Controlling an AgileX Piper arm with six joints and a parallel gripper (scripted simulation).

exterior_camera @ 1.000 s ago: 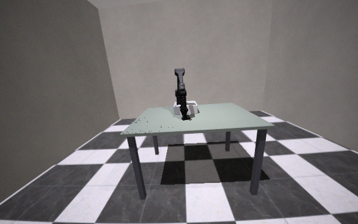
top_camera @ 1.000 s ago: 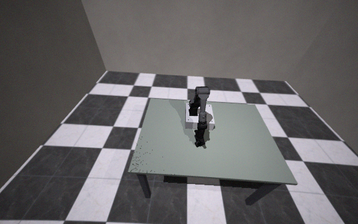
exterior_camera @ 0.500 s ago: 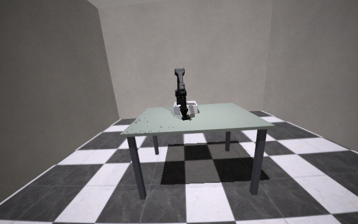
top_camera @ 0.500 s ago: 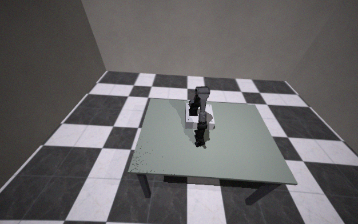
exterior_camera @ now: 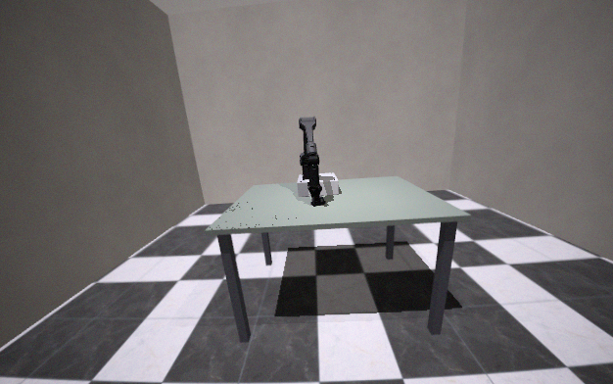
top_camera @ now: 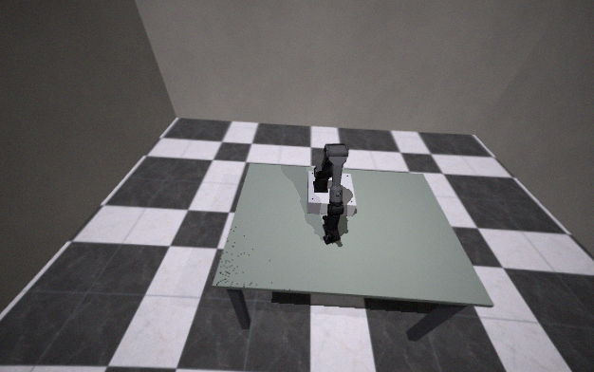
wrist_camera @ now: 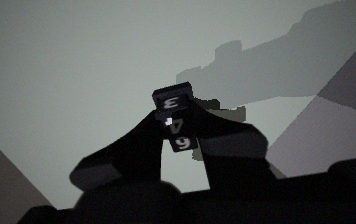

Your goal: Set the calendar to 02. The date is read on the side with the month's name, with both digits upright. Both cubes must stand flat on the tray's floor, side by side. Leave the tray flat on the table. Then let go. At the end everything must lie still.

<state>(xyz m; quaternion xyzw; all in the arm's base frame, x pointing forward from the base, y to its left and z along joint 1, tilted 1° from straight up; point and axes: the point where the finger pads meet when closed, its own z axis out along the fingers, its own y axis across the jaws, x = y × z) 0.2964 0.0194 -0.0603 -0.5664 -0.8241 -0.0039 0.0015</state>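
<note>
Now: hand 3 cm to the right of the dark digit cube, 1 cm past it and 1 cm above it.
</note>
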